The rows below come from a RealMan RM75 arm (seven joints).
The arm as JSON. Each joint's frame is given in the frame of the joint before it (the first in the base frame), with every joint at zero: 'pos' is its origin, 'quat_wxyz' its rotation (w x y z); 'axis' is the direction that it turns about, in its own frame. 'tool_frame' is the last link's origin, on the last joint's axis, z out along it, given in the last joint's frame.
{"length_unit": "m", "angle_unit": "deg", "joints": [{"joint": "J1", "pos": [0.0, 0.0, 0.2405], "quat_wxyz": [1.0, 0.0, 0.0, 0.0], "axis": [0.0, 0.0, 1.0]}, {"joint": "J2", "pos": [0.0, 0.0, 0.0], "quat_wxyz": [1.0, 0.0, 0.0, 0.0], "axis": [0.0, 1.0, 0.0]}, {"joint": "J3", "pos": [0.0, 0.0, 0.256], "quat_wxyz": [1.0, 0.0, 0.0, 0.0], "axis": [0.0, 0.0, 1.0]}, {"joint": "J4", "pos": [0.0, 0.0, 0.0], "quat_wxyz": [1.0, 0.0, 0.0, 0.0], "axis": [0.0, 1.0, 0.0]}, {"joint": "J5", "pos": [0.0, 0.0, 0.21], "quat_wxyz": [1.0, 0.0, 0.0, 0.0], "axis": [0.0, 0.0, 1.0]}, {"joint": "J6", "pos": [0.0, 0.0, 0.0], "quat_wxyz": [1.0, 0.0, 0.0, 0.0], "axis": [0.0, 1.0, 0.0]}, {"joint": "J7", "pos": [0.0, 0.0, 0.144], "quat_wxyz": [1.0, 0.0, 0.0, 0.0], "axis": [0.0, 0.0, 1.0]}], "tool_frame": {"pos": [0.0, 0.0, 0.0], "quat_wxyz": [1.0, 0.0, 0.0, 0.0]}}
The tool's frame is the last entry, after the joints.
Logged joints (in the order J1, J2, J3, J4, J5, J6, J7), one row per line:
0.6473 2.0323 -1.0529 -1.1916 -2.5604 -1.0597 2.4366
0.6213 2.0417 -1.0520 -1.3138 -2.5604 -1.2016 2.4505
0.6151 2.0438 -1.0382 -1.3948 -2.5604 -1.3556 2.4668
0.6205 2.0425 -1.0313 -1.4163 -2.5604 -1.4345 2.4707
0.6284 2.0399 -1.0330 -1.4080 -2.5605 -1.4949 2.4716
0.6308 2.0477 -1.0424 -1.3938 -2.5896 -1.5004 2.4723
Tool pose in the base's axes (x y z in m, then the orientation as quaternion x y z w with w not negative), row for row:
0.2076 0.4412 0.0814 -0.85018 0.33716 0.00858 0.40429
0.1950 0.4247 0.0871 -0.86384 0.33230 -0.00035 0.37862
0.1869 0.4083 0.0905 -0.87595 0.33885 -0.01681 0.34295
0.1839 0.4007 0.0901 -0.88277 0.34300 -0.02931 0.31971
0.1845 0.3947 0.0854 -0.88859 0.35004 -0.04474 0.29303
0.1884 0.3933 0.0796 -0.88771 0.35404 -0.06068 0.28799
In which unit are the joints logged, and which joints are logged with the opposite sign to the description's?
The joints are logged in radians. Opposite sign: none.
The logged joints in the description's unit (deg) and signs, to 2 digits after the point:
37.09 116.44 -60.33 -68.27 -146.70 -60.72 139.61
35.60 116.98 -60.28 -75.28 -146.70 -68.85 140.40
35.24 117.10 -59.48 -79.92 -146.70 -77.67 141.34
35.55 117.03 -59.09 -81.15 -146.70 -82.19 141.56
36.00 116.88 -59.19 -80.67 -146.71 -85.65 141.61
36.14 117.32 -59.73 -79.86 -148.37 -85.97 141.65

